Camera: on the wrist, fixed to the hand. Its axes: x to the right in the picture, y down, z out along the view.
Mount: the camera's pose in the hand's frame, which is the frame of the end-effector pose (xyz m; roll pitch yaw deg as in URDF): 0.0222 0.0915 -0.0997 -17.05 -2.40 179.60
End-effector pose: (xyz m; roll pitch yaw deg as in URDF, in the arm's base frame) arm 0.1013 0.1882 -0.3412 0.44 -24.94 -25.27
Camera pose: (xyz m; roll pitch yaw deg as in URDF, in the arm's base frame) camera 0.1966 0.2452 -0.4216 -17.66 22.54 154.32
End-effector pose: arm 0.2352 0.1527 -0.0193 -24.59 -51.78 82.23
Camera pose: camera 0.2094 0.2722 -0.0815 5.90 49.74 -99.88
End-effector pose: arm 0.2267 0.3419 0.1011 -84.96 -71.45 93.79
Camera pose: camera 0.3110 0.4495 0.0904 60.64 71.48 -93.87
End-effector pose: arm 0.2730 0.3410 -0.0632 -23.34 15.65 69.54
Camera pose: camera 0.2267 0.3443 -0.1922 6.68 -17.69 -111.84
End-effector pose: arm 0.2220 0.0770 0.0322 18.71 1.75 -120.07
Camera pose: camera 0.3146 0.0001 -0.0335 -35.79 -4.15 60.32
